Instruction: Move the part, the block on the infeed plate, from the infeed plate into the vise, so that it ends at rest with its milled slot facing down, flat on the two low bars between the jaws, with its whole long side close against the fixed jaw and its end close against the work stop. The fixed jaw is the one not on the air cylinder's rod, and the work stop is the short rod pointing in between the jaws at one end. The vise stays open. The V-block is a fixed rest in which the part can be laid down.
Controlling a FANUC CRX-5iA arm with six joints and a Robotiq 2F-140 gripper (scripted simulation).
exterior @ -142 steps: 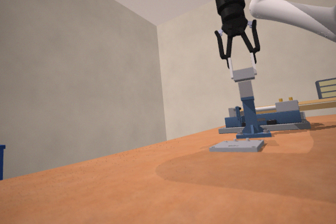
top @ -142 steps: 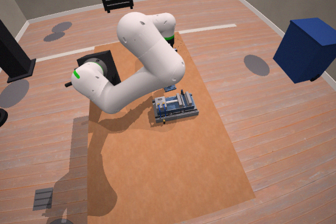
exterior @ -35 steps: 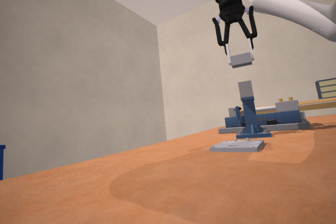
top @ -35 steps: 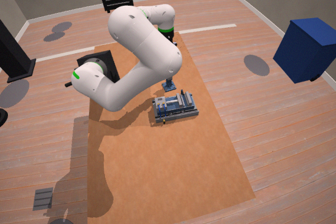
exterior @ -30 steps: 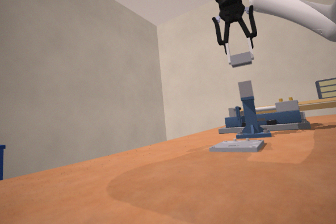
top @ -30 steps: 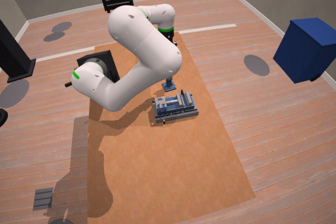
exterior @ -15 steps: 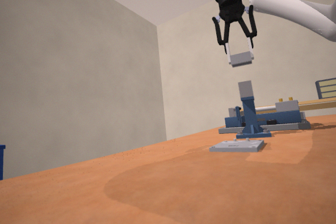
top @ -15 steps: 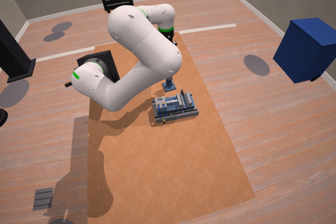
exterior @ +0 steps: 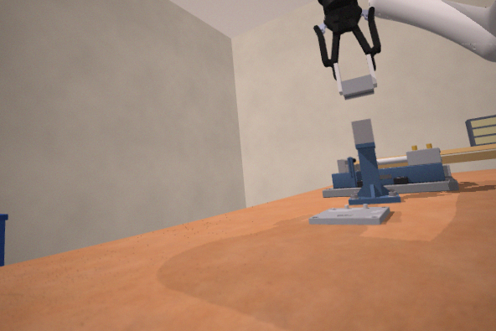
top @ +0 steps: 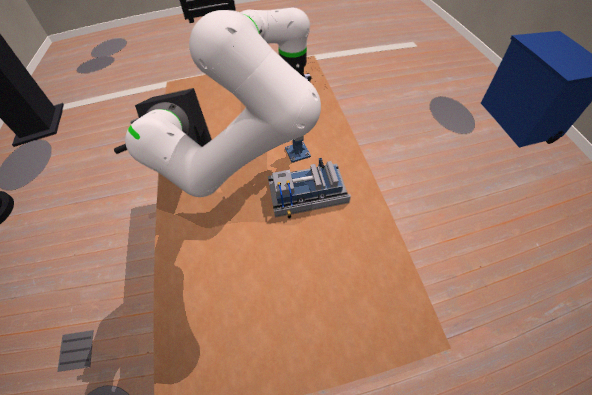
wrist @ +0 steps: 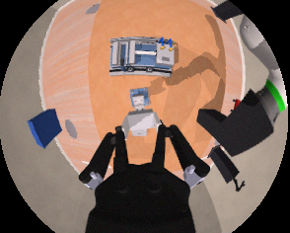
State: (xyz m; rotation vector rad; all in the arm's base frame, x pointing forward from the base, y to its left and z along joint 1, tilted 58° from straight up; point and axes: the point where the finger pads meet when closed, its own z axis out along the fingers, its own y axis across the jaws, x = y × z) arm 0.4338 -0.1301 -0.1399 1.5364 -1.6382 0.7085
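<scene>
Right now the part is 3 cm below my hand. From my hand the other things lie so: air cylinder (20 cm to the right, 18 cm below, 12 cm behind); vise base (22 cm below, 21 cm to the right, 2 cm behind).
</scene>
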